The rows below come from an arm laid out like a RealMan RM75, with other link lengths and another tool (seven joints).
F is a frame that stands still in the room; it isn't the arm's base.
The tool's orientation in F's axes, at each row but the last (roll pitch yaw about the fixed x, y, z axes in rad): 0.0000, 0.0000, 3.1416; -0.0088, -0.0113, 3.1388; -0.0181, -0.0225, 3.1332; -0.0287, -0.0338, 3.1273; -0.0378, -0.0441, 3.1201; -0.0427, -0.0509, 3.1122
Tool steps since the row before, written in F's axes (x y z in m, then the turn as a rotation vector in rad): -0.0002, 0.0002, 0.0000, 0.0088, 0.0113, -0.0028; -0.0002, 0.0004, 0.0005, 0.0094, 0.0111, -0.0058; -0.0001, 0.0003, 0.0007, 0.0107, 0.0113, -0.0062; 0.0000, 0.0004, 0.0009, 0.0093, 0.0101, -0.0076; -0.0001, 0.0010, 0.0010, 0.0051, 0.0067, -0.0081; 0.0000, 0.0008, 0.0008, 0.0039, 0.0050, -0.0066
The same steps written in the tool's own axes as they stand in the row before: 0.0002, -0.0002, 0.0000, -0.0088, -0.0113, -0.0028; 0.0002, -0.0004, 0.0005, -0.0094, -0.0111, -0.0058; 0.0001, -0.0003, 0.0007, -0.0107, -0.0113, -0.0062; 0.0000, -0.0004, 0.0009, -0.0094, -0.0100, -0.0076; 0.0002, -0.0010, 0.0010, -0.0053, -0.0065, -0.0081; 0.0001, -0.0008, 0.0008, -0.0041, -0.0048, -0.0066
